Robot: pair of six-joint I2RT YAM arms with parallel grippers.
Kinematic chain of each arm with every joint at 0, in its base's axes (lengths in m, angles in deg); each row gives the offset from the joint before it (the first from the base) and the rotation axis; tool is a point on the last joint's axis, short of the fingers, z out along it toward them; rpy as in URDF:
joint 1: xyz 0 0 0.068 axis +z
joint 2: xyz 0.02 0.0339 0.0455 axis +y
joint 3: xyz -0.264 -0.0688 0 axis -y
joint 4: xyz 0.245 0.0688 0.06 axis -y
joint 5: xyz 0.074 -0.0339 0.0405 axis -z
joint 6: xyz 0.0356 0 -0.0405 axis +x
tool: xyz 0 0 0 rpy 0 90 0
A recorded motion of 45 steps. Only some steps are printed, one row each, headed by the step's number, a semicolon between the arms.
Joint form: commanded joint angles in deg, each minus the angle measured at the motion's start. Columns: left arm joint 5, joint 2, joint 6, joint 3, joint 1, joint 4; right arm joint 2, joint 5, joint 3, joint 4, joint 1, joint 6.
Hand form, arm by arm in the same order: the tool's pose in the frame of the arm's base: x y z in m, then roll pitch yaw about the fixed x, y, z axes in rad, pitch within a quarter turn. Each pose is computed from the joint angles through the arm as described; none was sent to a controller.
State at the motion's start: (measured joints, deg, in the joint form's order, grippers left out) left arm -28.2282 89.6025 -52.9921 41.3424 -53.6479 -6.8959; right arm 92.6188 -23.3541 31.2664 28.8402 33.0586 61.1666
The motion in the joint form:
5: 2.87 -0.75 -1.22 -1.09 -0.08 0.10; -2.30 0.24 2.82 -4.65 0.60 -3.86
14: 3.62 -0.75 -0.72 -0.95 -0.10 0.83; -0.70 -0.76 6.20 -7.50 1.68 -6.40
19: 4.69 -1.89 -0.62 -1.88 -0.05 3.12; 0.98 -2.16 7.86 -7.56 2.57 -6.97
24: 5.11 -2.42 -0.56 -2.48 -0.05 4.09; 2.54 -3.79 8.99 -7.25 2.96 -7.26
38: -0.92 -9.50 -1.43 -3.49 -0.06 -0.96; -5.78 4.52 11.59 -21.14 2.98 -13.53
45: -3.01 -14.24 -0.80 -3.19 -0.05 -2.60; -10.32 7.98 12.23 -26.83 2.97 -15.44
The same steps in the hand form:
5: 0.1791 -0.2184 0.1460 -2.8119 0.6663 -2.8782; 0.2403 0.1768 0.1505 2.1045 0.2865 2.7902
14: 0.1798 -0.2201 0.1472 -2.7954 0.6647 -2.8824; 0.2459 0.1882 0.1547 2.1210 0.3057 2.8504
19: 0.1790 -0.2196 0.1504 -2.7381 0.6668 -2.8585; 0.2484 0.1969 0.1544 2.1149 0.3029 2.8895
24: 0.1781 -0.2188 0.1510 -2.7175 0.6671 -2.8511; 0.2509 0.2025 0.1524 2.1067 0.2941 2.9202
38: 0.1701 -0.2023 0.1726 -2.7154 0.7438 -2.7726; 0.2441 0.1918 0.1864 2.2290 0.4137 2.9015
45: 0.1666 -0.1956 0.1925 -2.6536 0.7890 -2.7124; 0.2370 0.1840 0.2035 2.2718 0.4616 2.8899

